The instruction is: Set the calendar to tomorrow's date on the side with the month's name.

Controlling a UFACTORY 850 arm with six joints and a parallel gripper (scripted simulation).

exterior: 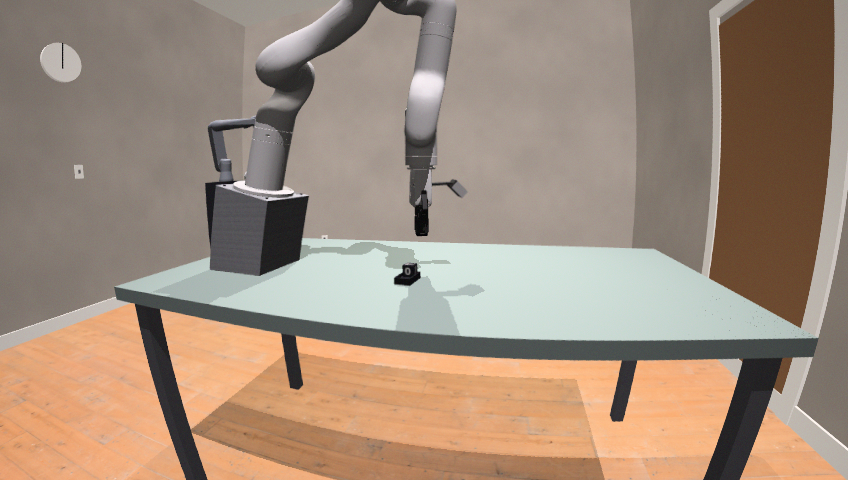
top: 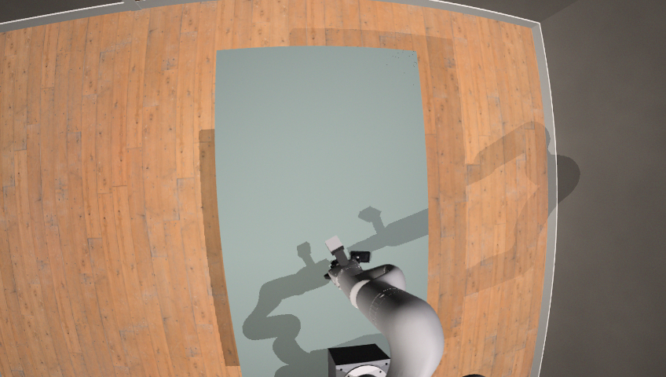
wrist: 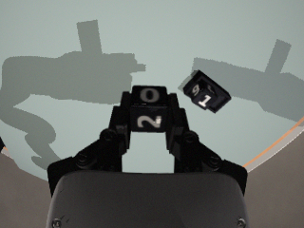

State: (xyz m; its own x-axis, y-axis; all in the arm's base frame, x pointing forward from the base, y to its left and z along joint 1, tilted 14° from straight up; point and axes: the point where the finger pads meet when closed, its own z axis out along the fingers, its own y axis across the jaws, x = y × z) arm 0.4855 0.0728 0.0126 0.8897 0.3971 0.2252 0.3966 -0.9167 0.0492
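Now: hand 10 mm above the black cube. From my hand the other things lie so: black tray (10 mm behind, 110 mm to the right, 120 mm below).
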